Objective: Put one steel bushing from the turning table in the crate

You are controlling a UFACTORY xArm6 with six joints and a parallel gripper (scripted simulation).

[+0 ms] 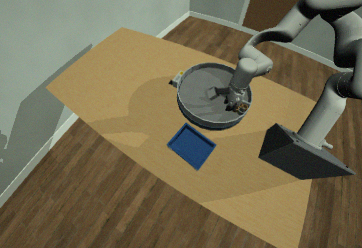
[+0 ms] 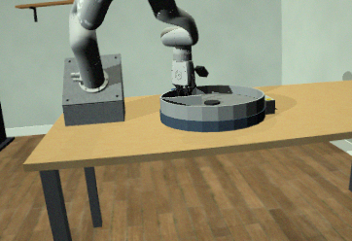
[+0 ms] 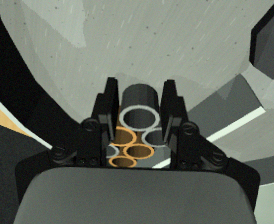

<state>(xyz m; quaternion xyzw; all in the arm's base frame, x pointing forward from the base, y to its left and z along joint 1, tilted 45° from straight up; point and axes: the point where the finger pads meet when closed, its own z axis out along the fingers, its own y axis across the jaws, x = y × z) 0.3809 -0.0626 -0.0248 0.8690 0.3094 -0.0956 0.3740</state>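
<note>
Now: hand 50 mm short of the blue crate, 280 mm to the right of it and 60 mm above it. From my hand the other things lie so: round grey turning table (110 mm ahead, 50 mm to the right, 30 mm below).
</note>
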